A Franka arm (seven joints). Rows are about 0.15 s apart.
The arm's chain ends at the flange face. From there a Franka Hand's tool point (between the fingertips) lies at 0.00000 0.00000 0.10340 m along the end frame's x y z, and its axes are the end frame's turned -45 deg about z.
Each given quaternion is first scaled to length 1.
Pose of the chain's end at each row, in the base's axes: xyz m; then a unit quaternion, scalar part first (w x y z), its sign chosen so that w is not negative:
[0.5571, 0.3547, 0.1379, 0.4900, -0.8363, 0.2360, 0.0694]
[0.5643, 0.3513, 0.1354, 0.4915, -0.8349, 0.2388, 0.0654]
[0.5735, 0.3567, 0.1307, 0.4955, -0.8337, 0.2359, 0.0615]
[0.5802, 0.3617, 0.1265, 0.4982, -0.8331, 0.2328, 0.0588]
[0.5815, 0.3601, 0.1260, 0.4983, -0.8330, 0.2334, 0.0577]
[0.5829, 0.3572, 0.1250, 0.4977, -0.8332, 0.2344, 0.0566]
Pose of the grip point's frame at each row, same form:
[0.5690, 0.4428, 0.0851, 0.4793, -0.8629, -0.1020, -0.1234]
[0.5773, 0.4394, 0.0828, 0.4791, -0.8628, -0.0989, -0.1277]
[0.5871, 0.4451, 0.0789, 0.4813, -0.8605, -0.1011, -0.1328]
[0.5941, 0.4504, 0.0751, 0.4828, -0.8588, -0.1037, -0.1363]
[0.5956, 0.4487, 0.0746, 0.4825, -0.8589, -0.1031, -0.1374]
[0.5973, 0.4457, 0.0735, 0.4815, -0.8594, -0.1023, -0.1382]

